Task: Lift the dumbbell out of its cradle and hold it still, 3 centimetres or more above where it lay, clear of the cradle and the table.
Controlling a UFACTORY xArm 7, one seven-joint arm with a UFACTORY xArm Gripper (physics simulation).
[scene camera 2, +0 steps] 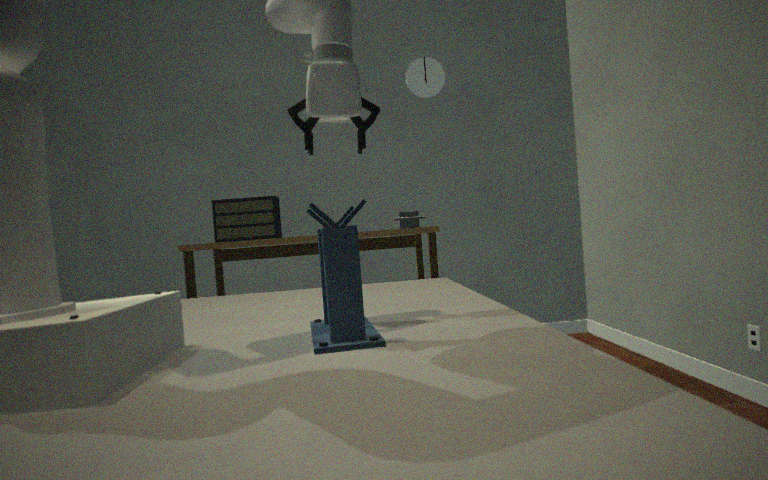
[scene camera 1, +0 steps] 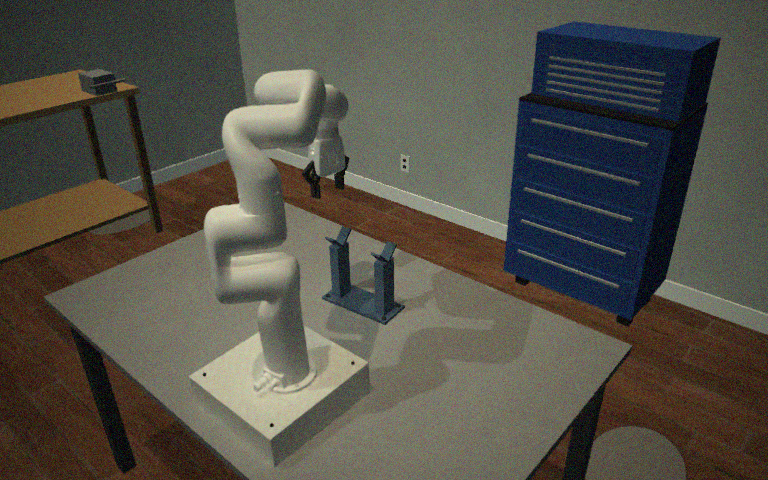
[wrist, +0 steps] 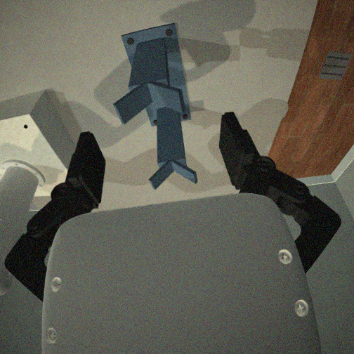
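Seen in the pictures: gripper, between the fingertips: (scene camera 2: 335, 153) (scene camera 1: 328, 193); arm's base, origin of its link: (scene camera 2: 19, 318) (scene camera 1: 289, 374).
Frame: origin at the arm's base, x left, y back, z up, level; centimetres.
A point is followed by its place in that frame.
Note:
The blue cradle (scene camera 1: 384, 285) @(x -0.6, y -39.6, z 2.0 cm) (scene camera 2: 343, 283) @(x -0.7, y -41.5, z 0.5 cm) (wrist: 148, 62) stands upright on the table, with two posts on a flat base plate and a V-shaped rest on top of each post. Both V rests are empty. The dumbbell does not show in any of the three views. My gripper (scene camera 1: 327, 191) @(x 21.0, y -44.9, z 22.6 cm) (scene camera 2: 335, 152) @(x 21.0, y -44.9, z 22.6 cm) (wrist: 158, 136) is wide open and empty, its fingers pointing down. It hangs above the cradle's V rests, with a clear gap below the fingertips in scene camera 2. In the wrist view the cradle shows between and beyond the two black fingers.
The grey table (scene camera 1: 481, 396) @(x -36.6, y -24.6, z -8.7 cm) (scene camera 2: 226, 452) @(x -31.2, y -27.2, z -8.7 cm) carries the arm's white base block (scene camera 1: 226, 376) @(x 12.2, y 7.7, z -0.4 cm) (scene camera 2: 113, 362) @(x -8.5, y -13.1, z -5.2 cm) beside the cradle. A wooden bench (scene camera 1: 33, 96) (scene camera 2: 294, 240) stands beyond the table. A blue tool cabinet (scene camera 1: 594, 181) stands against the wall.

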